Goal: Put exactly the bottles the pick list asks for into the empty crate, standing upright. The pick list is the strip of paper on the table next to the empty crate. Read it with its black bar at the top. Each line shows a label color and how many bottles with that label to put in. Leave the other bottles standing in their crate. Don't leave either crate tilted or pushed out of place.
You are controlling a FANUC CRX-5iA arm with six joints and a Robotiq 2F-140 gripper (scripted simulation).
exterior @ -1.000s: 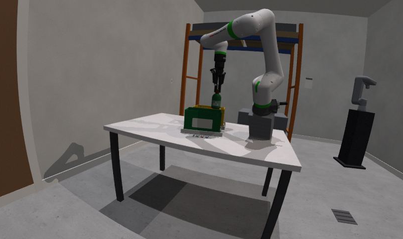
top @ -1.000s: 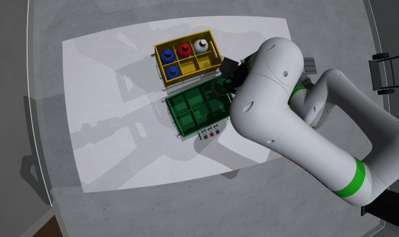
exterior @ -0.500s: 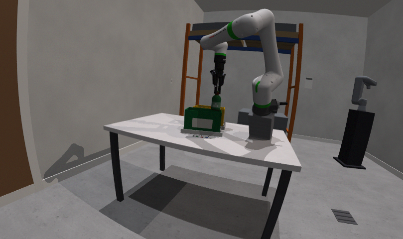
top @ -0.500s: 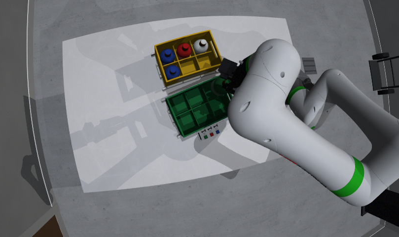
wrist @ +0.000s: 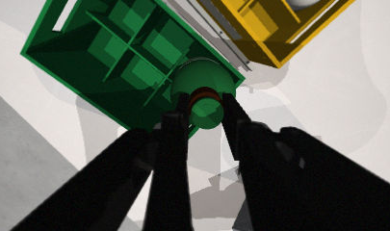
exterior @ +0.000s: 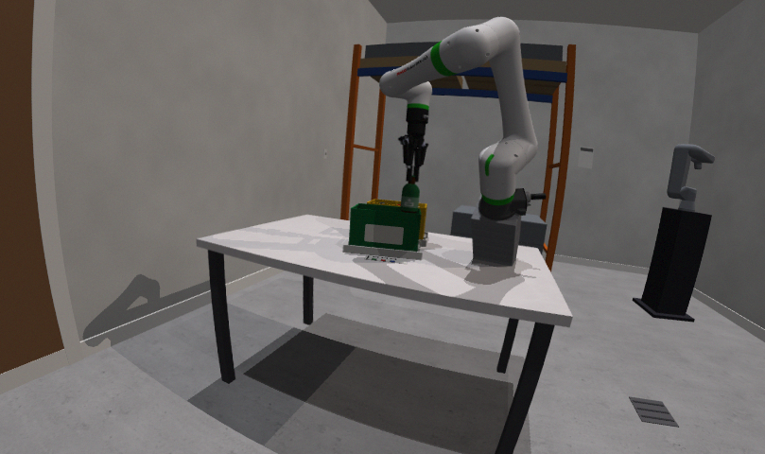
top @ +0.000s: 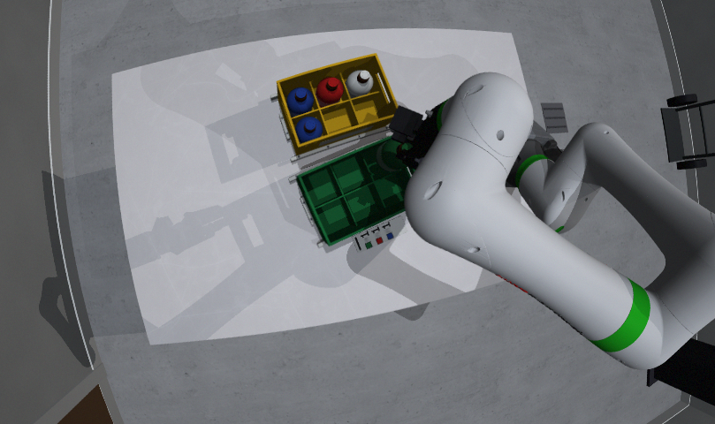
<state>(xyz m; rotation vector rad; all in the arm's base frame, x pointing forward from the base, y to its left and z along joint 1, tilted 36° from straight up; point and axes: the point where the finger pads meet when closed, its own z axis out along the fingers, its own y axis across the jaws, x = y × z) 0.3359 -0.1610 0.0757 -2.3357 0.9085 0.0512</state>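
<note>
Right now the green-label bottle is 8 cm below my hand. The rest, counted from my hand: yellow crate: 24 cm below, 18 cm to the right, 9 cm ahead; white bottle: 24 cm below, 23 cm to the right, 1 cm ahead; green crate: 24 cm below, 8 cm ahead, 6 cm to the left.
</note>
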